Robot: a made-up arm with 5 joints. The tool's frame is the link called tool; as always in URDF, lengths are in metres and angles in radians. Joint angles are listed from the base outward.
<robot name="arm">
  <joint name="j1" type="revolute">
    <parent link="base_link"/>
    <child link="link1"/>
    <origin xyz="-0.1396 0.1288 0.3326" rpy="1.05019 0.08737 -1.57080"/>
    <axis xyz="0 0 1"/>
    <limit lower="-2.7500" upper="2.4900"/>
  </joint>
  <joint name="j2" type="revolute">
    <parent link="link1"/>
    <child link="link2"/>
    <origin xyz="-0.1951 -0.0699 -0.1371" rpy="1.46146 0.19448 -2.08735"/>
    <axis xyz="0 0 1"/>
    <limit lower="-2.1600" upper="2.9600"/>
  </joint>
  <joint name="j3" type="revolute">
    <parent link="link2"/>
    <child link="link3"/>
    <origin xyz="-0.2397 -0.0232 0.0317" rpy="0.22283 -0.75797 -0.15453"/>
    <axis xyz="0 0 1"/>
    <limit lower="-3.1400" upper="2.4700"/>
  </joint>
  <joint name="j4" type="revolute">
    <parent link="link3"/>
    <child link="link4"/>
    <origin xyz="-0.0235 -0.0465 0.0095" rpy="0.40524 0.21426 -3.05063"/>
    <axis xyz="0 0 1"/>
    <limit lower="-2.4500" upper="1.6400"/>
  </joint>
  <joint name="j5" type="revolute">
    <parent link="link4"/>
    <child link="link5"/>
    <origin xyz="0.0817 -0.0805 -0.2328" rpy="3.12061 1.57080 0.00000"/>
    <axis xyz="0 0 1"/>
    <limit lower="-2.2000" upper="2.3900"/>
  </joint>
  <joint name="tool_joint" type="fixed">
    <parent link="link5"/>
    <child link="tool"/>
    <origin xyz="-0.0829 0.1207 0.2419" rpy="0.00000 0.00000 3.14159"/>
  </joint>
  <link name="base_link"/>
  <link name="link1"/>
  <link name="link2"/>
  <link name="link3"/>
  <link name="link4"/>
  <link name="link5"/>
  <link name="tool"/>
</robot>
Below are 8 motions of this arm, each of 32 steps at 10 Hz.
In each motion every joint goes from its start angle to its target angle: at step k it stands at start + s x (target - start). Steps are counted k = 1, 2, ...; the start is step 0. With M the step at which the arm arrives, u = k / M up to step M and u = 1 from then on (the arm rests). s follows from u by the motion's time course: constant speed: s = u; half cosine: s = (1 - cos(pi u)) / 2; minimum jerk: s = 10 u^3 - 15 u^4 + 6 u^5.
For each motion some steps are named. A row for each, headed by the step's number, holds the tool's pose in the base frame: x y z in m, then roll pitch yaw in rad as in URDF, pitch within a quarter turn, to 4 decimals.
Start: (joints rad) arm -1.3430 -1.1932 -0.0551 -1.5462 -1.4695
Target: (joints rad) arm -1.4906 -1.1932 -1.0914 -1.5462 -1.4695
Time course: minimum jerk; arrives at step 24
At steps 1, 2, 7, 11, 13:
1: 0.1261 -0.0613 0.2683 1.7645 -0.6126 -0.2904
2: 0.1247 -0.0619 0.2672 1.7664 -0.6099 -0.2955
7: 0.0748 -0.0769 0.2329 1.8169 -0.5140 -0.4551
11: -0.0249 -0.0786 0.1782 1.8599 -0.3214 -0.7131
13: -0.0841 -0.0647 0.1536 1.8595 -0.2054 -0.8491

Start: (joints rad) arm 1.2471 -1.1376 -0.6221 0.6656 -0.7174
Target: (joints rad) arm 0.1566 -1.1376 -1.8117 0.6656 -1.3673
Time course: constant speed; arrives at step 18
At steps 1, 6, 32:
1: -0.0789 0.0043 0.0605 2.6626 0.5294 -2.9196
6: -0.0463 0.0768 0.0530 2.1385 0.8531 2.8606
32: -0.0069 0.1151 0.0997 1.0607 0.5672 1.1285

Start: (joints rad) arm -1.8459 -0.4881 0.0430 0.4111 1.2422
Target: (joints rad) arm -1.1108 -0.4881 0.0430 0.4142 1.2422
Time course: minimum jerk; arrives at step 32
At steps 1, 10, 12, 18, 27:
1: 0.0176 0.0467 0.4640 -0.4667 0.2312 -1.2470
10: 0.0213 0.0727 0.4728 -0.5013 0.1212 -1.1873
12: 0.0225 0.0870 0.4763 -0.5222 0.0639 -1.1545
18: 0.0227 0.1393 0.4814 -0.6125 -0.1347 -1.0261
27: 0.0160 0.1931 0.4747 -0.7382 -0.3256 -0.8669

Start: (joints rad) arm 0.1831 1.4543 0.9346 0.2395 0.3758
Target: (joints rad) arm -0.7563 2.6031 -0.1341 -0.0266 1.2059
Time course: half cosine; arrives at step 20
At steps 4, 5, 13, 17, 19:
4: 0.1078 0.2386 0.2692 0.0204 0.0800 0.8012
5: 0.1106 0.2535 0.2692 0.0290 0.0879 0.8481
13: 0.0880 0.4157 0.3350 0.0317 -0.0124 1.4798
17: 0.0517 0.4506 0.3923 -0.0879 -0.0856 1.7196
19: 0.0419 0.4550 0.4062 -0.1251 -0.0976 1.7701

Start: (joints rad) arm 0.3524 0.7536 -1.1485 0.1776 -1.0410
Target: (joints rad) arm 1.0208 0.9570 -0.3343 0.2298 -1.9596
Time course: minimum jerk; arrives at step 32
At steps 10, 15, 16, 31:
10: -0.1250 0.1773 -0.0077 2.6076 -0.4545 2.6872
15: -0.1449 0.1160 -0.0081 2.5978 -0.5344 3.0260
16: -0.1479 0.1030 -0.0071 2.5853 -0.5570 3.0998
31: -0.1639 0.0100 0.0141 2.2920 -0.7401 -2.5663

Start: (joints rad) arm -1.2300 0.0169 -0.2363 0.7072 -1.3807
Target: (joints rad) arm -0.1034 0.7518 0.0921 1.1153 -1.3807
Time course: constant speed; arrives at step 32
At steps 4, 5, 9, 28, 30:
4: -0.0826 0.3644 0.2424 0.7122 0.0684 -2.9884
5: -0.0902 0.3592 0.2336 0.7348 0.0854 -2.9344
9: -0.1166 0.3326 0.2005 0.8241 0.1312 -2.7119
28: -0.1422 0.1428 0.1083 0.9691 0.0051 -1.6731
30: -0.1362 0.1228 0.1053 0.9434 -0.0172 -1.5735

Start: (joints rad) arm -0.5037 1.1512 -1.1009 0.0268 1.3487
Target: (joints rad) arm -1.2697 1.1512 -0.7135 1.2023 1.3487
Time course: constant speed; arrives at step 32
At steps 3, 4, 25, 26, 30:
3: 0.1929 0.3901 0.2208 -1.5493 0.4513 -0.0801
4: 0.1904 0.3882 0.2310 -1.4888 0.4529 -0.0315
25: 0.1340 0.2429 0.3686 -0.5404 -0.2139 0.5864
26: 0.1311 0.2336 0.3693 -0.5119 -0.2650 0.5915
30: 0.1197 0.1973 0.3660 -0.4028 -0.4762 0.5913

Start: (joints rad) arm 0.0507 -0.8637 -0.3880 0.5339 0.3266
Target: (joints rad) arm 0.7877 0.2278 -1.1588 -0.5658 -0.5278
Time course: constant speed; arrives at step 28
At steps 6, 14, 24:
6: -0.1089 0.3370 0.1890 1.9651 -0.9471 2.2645
14: -0.0245 0.3306 0.1336 1.9259 -0.6824 2.1292
24: 0.0944 0.2693 0.0378 1.8866 -0.1617 1.9583

